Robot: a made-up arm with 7 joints.
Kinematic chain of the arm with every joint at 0, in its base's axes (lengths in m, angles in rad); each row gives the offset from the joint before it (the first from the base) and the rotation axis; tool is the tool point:
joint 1: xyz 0 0 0.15 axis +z
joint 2: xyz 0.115 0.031 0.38 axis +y
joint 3: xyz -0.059 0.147 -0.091 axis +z
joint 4: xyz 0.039 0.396 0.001 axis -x
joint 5: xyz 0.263 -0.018 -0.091 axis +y
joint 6: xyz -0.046 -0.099 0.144 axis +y
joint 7: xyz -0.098 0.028 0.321 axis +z
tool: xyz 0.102 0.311 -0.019
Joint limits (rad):
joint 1: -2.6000..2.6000
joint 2: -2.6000..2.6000
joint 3: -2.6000..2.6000
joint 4: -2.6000..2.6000
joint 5: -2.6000..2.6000
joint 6: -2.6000..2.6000
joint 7: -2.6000..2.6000
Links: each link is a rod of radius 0.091 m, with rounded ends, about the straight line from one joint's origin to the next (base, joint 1, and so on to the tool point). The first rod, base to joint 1, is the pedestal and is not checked.
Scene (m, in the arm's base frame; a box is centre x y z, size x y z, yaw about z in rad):
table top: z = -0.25
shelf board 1: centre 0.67 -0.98 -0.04 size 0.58 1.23 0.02 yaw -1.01
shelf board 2: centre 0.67 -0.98 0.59 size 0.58 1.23 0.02 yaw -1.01
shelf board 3: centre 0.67 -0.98 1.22 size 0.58 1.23 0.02 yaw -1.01
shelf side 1: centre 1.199 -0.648 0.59 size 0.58 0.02 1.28 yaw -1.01
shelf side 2: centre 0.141 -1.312 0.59 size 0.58 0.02 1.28 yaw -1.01
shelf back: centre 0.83 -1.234 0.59 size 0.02 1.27 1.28 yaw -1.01
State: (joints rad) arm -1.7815 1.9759 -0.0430 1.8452 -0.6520 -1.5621 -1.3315
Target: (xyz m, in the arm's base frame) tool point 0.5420 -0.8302 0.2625
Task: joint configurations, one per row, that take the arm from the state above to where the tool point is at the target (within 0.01 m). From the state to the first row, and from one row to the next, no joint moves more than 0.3 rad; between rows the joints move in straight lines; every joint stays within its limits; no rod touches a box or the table.
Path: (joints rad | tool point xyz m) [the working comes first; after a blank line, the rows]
Joints at the target: -2.0871 1.9689 0.4282 2.6000 -1.9906 -2.1059 -2.6000
Straight joint move there: clear.

1: -1.8426 1.9745 0.0512 1.9962 -0.9197 -1.6709 -1.5852 | 0.3591 -0.4804 0.6979
2: -1.9037 1.9731 0.1455 2.1471 -1.1874 -1.7796 -1.8389 | 0.2371 -0.5899 0.5575
3: -1.9649 1.9717 0.2397 2.2981 -1.4552 -1.8884 -2.0926 | 0.2352 -0.6865 0.3855
4: -2.0260 1.9703 0.3339 2.4490 -1.7229 -1.9971 -2.3463 | 0.3542 -0.7706 0.2660
5: -2.0871 1.9689 0.4282 2.6000 -1.9906 -2.1059 -2.6000 | 0.5420 -0.8302 0.2625

